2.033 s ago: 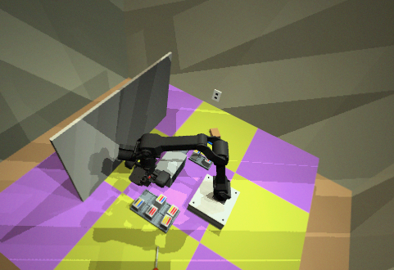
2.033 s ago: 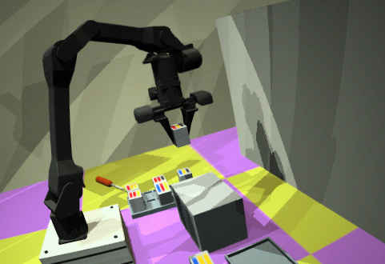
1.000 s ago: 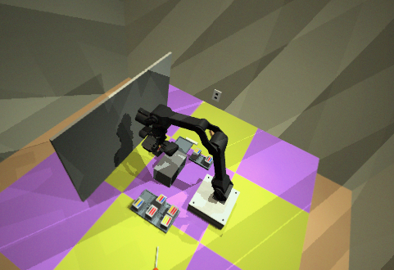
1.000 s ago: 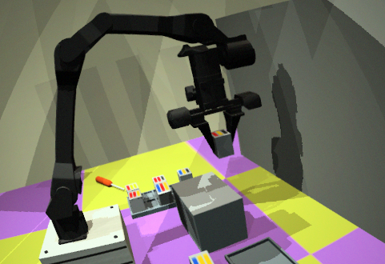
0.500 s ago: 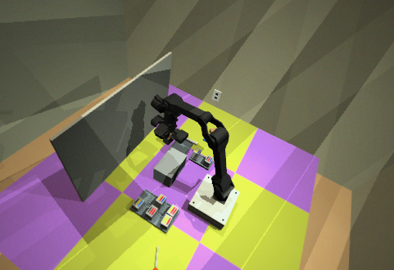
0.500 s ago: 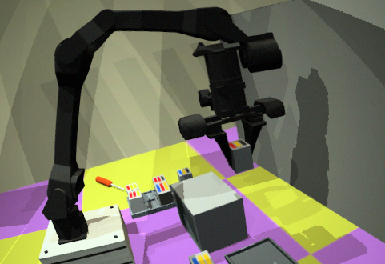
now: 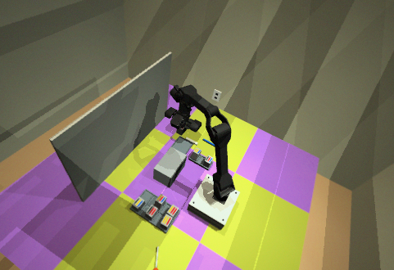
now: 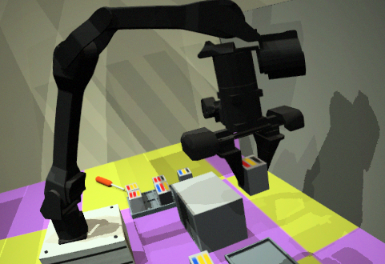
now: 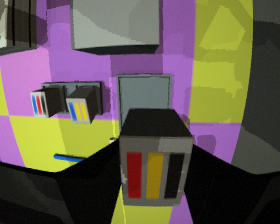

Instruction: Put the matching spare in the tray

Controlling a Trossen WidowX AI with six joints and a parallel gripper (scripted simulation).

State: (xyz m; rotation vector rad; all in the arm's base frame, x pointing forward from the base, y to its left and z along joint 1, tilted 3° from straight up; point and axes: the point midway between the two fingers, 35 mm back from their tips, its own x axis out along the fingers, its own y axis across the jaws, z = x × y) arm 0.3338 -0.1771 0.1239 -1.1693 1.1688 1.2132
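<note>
The flat grey tray lies 1 cm behind my gripper tip, 2 cm to the right of it and 16 cm below it. Round my gripper tip: small rack: 15 cm behind, 16 cm below; mounted unit: 4 cm behind, 16 cm to the left, 12 cm below; grey spare: 2 cm above.
</note>
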